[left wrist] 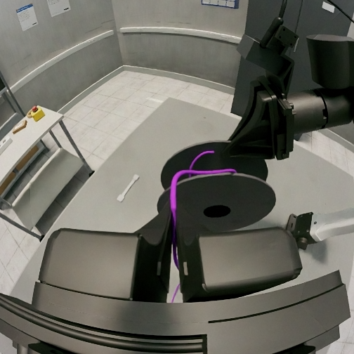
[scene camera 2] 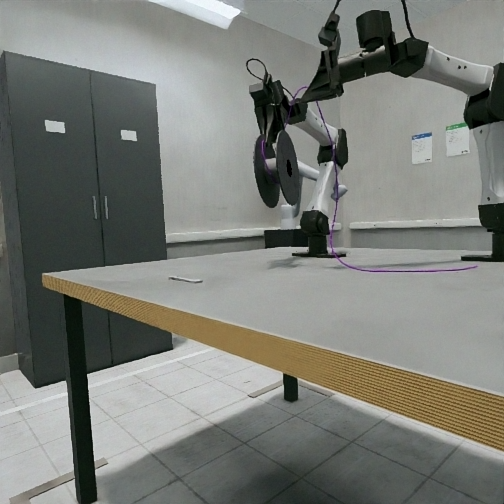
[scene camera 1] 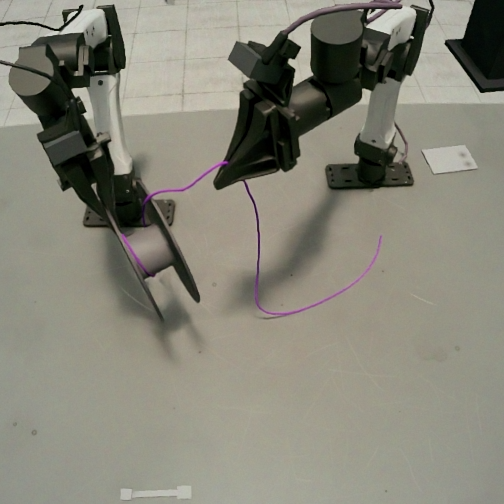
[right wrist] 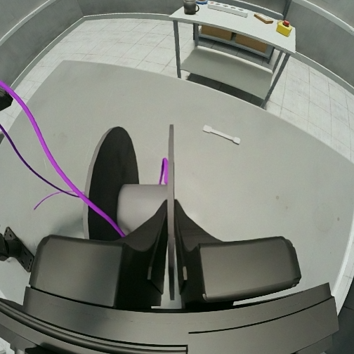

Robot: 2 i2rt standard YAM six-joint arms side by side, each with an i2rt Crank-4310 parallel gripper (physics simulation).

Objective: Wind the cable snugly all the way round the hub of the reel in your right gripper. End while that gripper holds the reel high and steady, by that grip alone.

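The dark reel (scene camera 1: 183, 260) (scene camera 2: 284, 192) (left wrist: 250, 200) (right wrist: 112, 165) has two flanges and a grey hub (scene camera 1: 149, 250) (right wrist: 142, 197). My right gripper (scene camera 1: 109, 212) (right wrist: 170, 202) is shut on one flange and holds the reel above the table. The purple cable (scene camera 1: 258, 240) (scene camera 2: 336, 175) (left wrist: 173, 195) (right wrist: 50, 150) has a short stretch over the hub beside the gripped flange, then leaves the hub's arm side. My left gripper (scene camera 1: 222, 177) (scene camera 2: 302, 100) (left wrist: 173, 200) is shut on the cable, above the reel and to its right in scene camera 1. Beyond it the cable hangs to the table. The hub's underside is hidden.
The grey table (scene camera 1: 350, 425) (scene camera 2: 250, 310) bears a white bar-shaped piece (scene camera 1: 157, 493) (scene camera 2: 185, 279) (left wrist: 128, 188) (right wrist: 221, 134) and a white card (scene camera 1: 449, 159). The cable's loose end curves across the tabletop. A side bench (right wrist: 235, 30) stands beyond the table.
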